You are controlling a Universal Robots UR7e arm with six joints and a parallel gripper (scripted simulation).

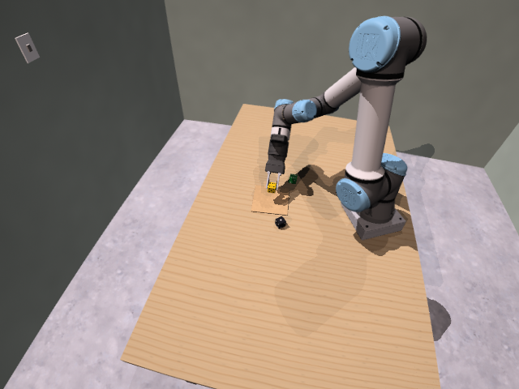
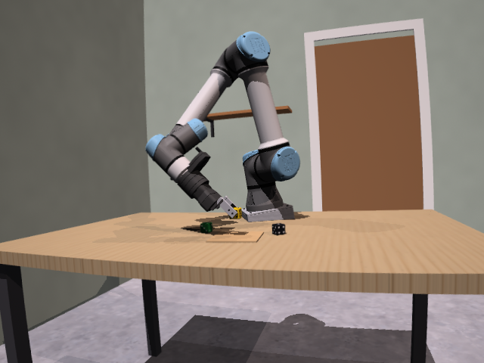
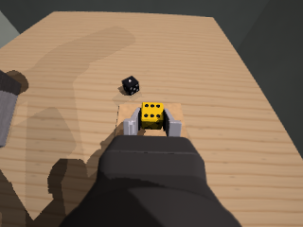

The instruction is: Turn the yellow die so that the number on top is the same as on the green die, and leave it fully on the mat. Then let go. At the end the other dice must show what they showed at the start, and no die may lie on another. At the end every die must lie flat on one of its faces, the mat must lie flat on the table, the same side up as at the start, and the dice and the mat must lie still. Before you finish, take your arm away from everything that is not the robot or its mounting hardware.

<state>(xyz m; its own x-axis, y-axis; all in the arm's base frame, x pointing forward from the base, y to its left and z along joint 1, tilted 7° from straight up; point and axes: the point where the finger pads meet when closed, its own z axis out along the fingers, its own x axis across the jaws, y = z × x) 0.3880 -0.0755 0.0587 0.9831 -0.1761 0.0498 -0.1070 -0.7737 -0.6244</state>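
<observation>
Right now my hand is 10 mm to the right of the tan mat and 80 mm above it. The rest, counted from my hand: green die 100 mm behind, 100 mm to the right, 60 mm below; then yellow die 10 mm to the left, 10 mm below; then black die 30 mm behind, 130 mm to the left, 60 mm below.
</observation>
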